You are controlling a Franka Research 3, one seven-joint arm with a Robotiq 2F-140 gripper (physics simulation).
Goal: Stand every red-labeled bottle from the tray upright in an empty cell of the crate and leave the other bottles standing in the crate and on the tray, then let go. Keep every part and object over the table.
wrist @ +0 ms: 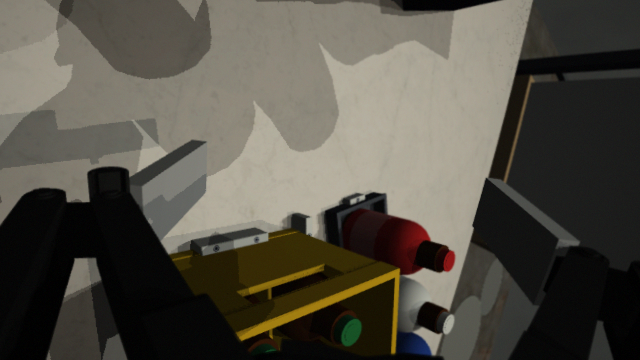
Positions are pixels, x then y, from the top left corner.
Scene:
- gripper: 343, 184
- red-labeled bottle: 402, 243

